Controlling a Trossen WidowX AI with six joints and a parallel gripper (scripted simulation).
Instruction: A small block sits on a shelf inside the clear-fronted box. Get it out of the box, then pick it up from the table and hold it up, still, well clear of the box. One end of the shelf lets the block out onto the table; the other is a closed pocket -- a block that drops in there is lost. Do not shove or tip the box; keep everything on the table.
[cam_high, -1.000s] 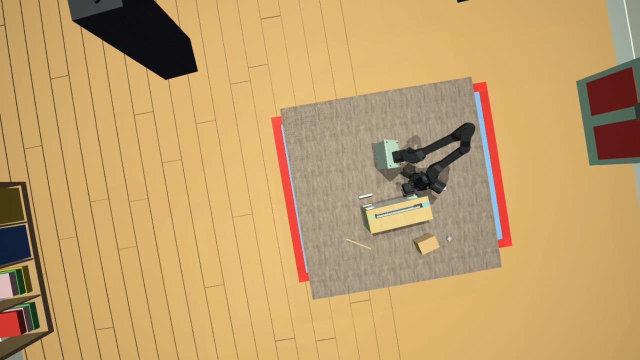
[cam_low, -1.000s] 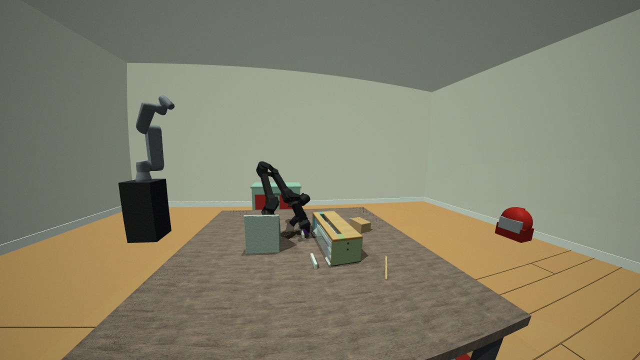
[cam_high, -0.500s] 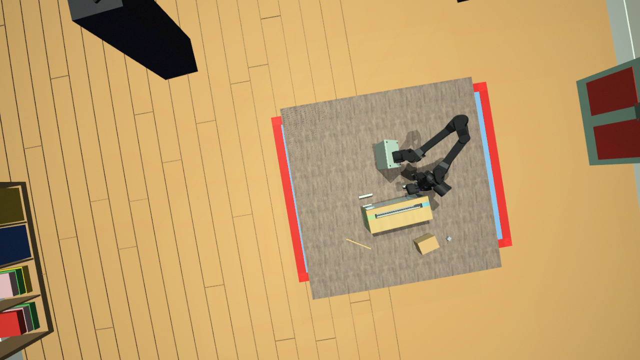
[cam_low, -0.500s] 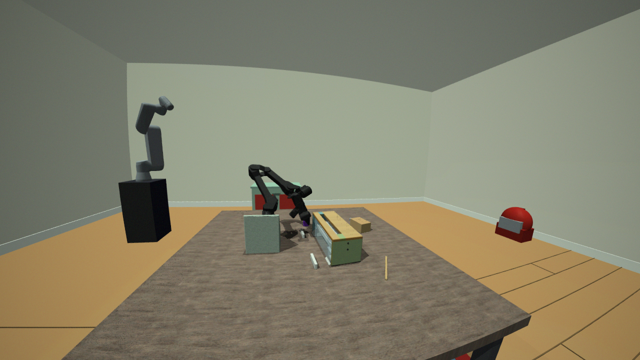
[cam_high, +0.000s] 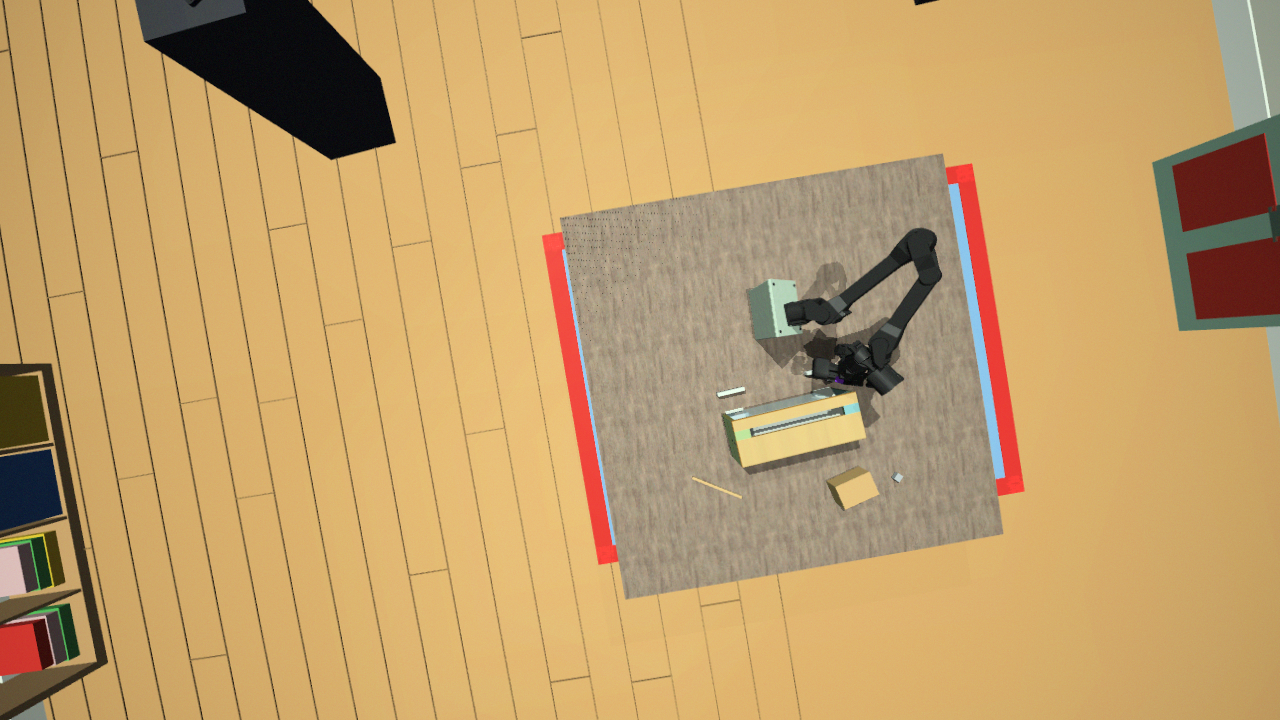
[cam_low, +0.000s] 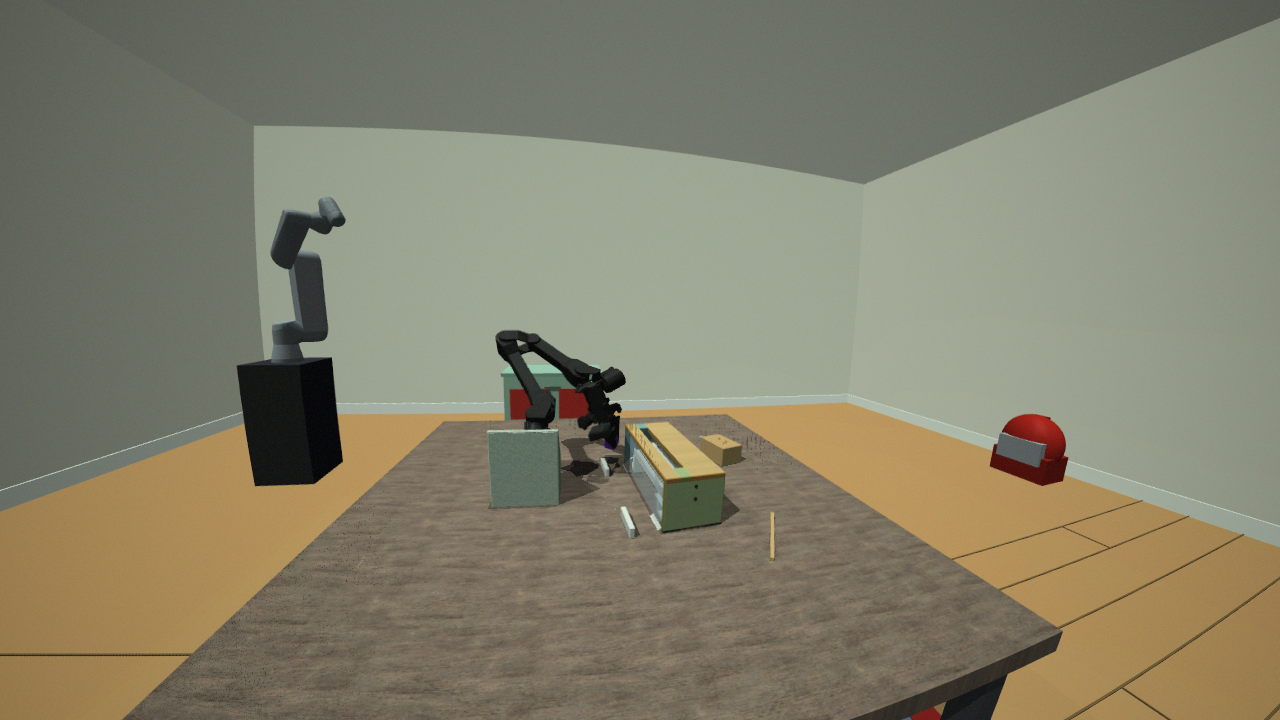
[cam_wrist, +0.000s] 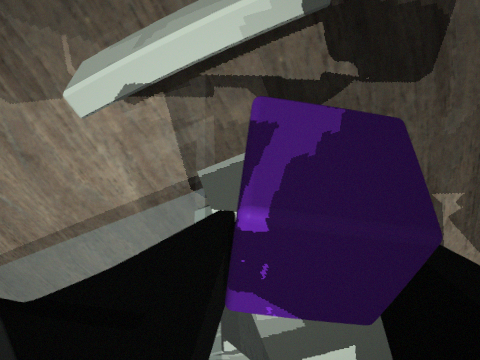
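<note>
The small purple block lies 1 cm to the left of my gripper tip, 1 cm behind it and 1 cm above it. From my gripper tip the other things lie so: clear-fronted box: 17 cm to the right, 7 cm ahead, 1 cm below; then thin wooden stick: 43 cm to the right, 26 cm ahead, 7 cm below; then tan box: 36 cm ahead, 4 cm below, 1 cm to the right.
</note>
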